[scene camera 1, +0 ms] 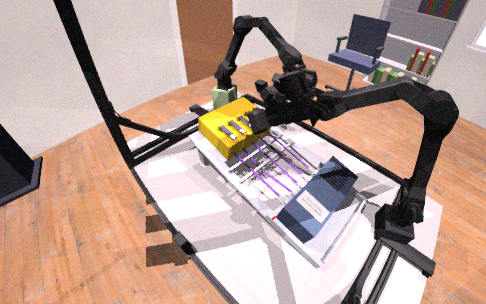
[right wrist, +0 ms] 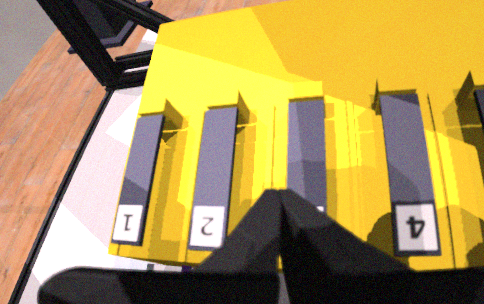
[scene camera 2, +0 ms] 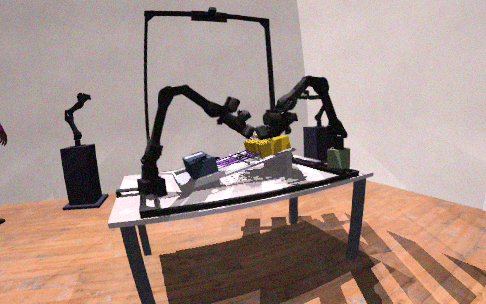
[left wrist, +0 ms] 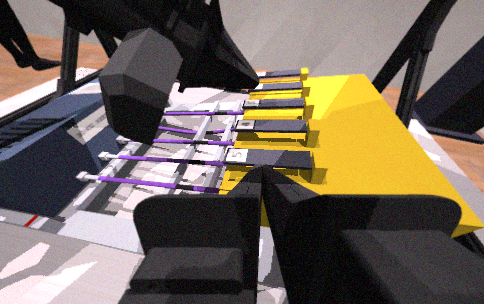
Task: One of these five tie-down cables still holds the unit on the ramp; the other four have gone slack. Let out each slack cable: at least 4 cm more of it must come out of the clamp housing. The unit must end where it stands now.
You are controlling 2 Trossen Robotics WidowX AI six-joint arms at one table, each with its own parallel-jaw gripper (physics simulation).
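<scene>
The yellow clamp housing sits at the ramp's raised end. In the left wrist view its levers, including lever 4 and lever 5, look flat. The dark blue unit lies at the ramp's low end. Purple cables run between them; one bends behind. My left gripper is shut and empty, its tips at lever 5. My right gripper is shut and empty, its tips over lever 3's labelled end. Contact is unclear.
Both wrists crowd together over the housing. A light bar crosses under the cables. A red mark shows on the ramp's edge beside the unit. A green block stands at the left arm's mount.
</scene>
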